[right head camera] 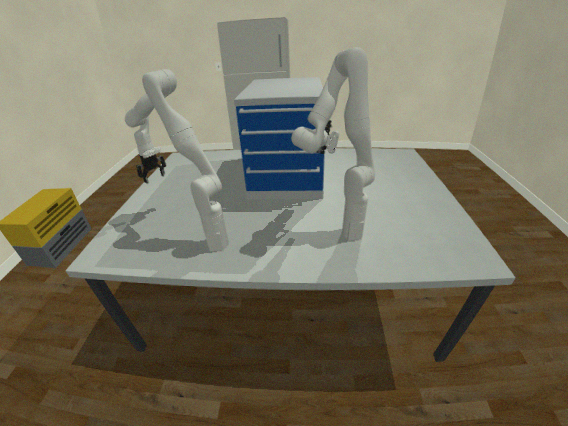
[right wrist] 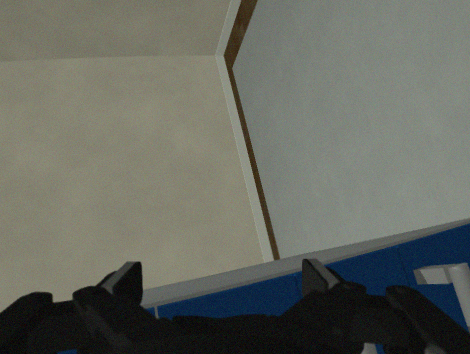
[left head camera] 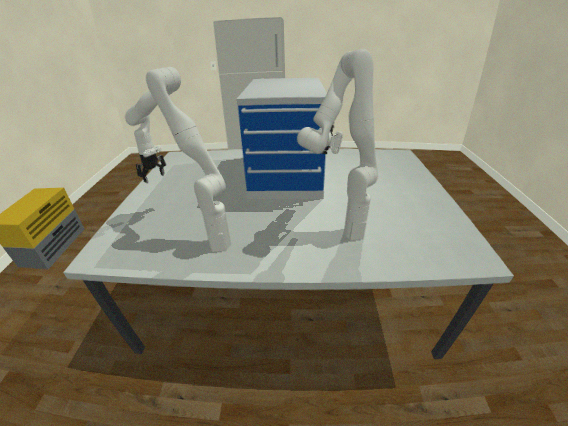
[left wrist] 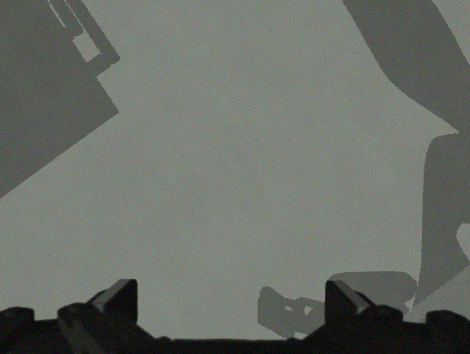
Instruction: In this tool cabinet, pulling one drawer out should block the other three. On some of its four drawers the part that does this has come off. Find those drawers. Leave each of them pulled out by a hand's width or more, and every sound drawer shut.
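The tool cabinet [left head camera: 282, 91] [right head camera: 279, 91] [right wrist: 225, 282] has a grey body and four blue drawers with long grey bar handles. The top drawer [left head camera: 280, 120], second drawer [left head camera: 272, 142], third drawer [left head camera: 280, 161] and bottom drawer [left head camera: 285, 181] all look flush and shut. My right gripper [left head camera: 330, 139] [right wrist: 222, 278] is open and empty, near the right side of the drawer fronts. My right arm hides the right ends of the upper handles in both head views. A handle end [right wrist: 442, 274] shows at the lower right of the right wrist view. My left gripper [left head camera: 154, 175] [right head camera: 154, 175] [left wrist: 231, 301] is open and empty, far left of the cabinet.
The cabinet stands at the back of a grey table [left head camera: 415, 250] [right head camera: 415, 250]. A yellow and grey box [left head camera: 37, 220] [right head camera: 45, 220] is left of the table. A tall grey fridge [left head camera: 245, 50] [right head camera: 250, 50] stands behind the cabinet. Arm shadows cross the table top.
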